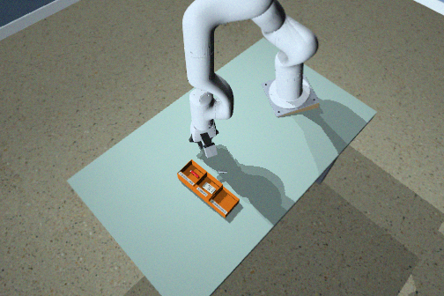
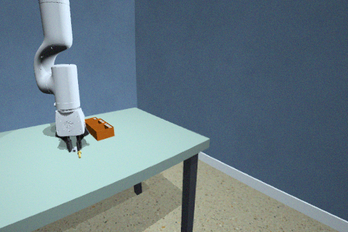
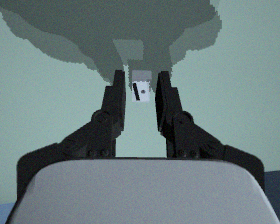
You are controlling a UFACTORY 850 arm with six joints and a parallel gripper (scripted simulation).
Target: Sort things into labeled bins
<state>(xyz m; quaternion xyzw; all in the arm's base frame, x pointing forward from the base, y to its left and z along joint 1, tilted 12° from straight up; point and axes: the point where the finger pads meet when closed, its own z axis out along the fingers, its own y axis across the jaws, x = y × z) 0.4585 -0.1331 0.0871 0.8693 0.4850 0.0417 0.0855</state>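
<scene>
Now: the grey piece 10 mm below my hand. Also, from my hand: grey bolt (60 mm ahead, 140 mm to the left, 20 mm below); then brass bolt (50 mm to the right, 20 mm below); then white domino (150 mm ahead, 140 mm to the left, 10 mm below).
</scene>
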